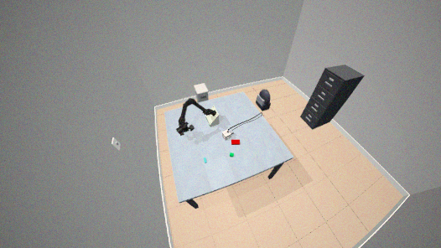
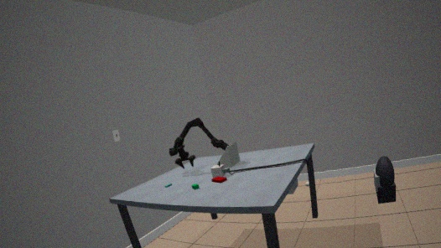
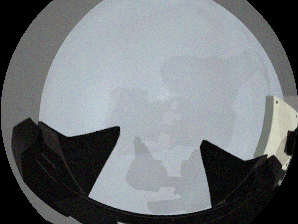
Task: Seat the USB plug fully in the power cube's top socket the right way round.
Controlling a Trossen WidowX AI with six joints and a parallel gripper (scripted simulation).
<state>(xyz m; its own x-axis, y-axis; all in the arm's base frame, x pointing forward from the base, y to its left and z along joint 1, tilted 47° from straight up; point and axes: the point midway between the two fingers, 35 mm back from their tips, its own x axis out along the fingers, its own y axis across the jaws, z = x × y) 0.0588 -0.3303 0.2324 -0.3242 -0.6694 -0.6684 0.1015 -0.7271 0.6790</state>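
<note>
Right now my gripper tip is 430 mm to the right of the USB plug, 250 mm short of it and 60 mm below it. Round my gripper tip: red block 470 mm to the left, 370 mm ahead, 20 mm below; green block 500 mm ahead, 350 mm to the left, 20 mm below.
</note>
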